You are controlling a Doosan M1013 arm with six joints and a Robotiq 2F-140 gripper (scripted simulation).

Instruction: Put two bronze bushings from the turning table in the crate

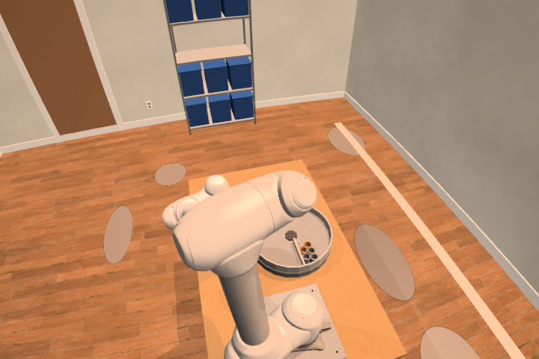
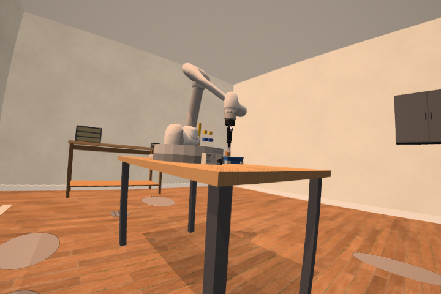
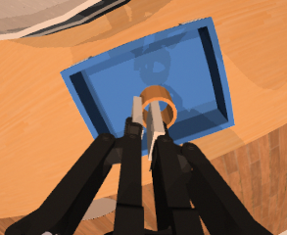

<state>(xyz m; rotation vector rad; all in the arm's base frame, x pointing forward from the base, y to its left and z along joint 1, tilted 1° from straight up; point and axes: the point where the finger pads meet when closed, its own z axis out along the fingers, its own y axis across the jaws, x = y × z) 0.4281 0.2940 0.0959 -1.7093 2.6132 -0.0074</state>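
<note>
My gripper is now 1 cm past the crate, 1 cm to the right of it and 9 cm above it. From my hand the other things lie so: round grey turning table 6 cm ahead, 32 cm to the right, 6 cm below.
</note>
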